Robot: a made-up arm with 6 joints.
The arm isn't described. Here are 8 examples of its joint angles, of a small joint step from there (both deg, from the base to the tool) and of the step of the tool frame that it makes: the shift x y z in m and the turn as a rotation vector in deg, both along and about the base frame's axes.
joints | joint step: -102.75 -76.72 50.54 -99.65 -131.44 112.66 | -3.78 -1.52 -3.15 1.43 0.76 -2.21
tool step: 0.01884 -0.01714 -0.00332 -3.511 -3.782 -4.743
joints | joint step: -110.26 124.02 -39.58 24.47 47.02 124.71 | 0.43 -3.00 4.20 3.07 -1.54 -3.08
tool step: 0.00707 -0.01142 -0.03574 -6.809 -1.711 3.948
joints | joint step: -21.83 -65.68 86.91 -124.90 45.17 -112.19 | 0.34 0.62 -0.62 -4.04 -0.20 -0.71
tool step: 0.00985 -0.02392 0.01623 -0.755 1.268 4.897
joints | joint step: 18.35 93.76 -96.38 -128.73 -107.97 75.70 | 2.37 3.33 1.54 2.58 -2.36 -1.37
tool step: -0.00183 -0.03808 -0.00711 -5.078 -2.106 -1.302
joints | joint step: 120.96 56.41 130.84 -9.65 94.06 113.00 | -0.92 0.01 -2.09 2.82 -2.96 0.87
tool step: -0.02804 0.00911 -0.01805 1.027 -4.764 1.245
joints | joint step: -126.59 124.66 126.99 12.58 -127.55 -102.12 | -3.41 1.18 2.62 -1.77 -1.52 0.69
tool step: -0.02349 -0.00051 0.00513 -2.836 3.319 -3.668
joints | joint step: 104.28 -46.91 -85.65 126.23 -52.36 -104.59 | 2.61 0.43 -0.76 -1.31 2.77 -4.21
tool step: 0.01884 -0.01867 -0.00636 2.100 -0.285 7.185
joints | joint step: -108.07 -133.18 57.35 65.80 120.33 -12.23 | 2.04 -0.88 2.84 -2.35 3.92 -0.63
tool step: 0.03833 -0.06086 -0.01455 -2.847 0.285 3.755
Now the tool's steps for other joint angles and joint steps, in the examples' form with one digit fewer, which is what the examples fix.
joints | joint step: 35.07 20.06 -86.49 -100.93 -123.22 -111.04 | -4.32 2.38 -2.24 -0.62 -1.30 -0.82
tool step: 0.0092 0.0206 0.0016 -3.30 -0.56 -1.16
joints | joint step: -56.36 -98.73 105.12 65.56 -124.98 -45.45 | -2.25 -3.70 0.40 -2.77 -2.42 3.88
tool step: -0.0046 -0.0139 -0.0418 5.47 -3.90 3.74
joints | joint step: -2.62 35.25 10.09 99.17 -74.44 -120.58 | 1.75 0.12 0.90 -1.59 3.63 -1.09
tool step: -0.0076 0.0092 -0.0094 -0.65 1.52 4.04
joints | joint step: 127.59 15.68 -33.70 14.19 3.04 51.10 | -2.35 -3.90 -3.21 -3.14 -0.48 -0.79
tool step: 0.0128 0.0134 0.0242 0.30 2.06 0.41
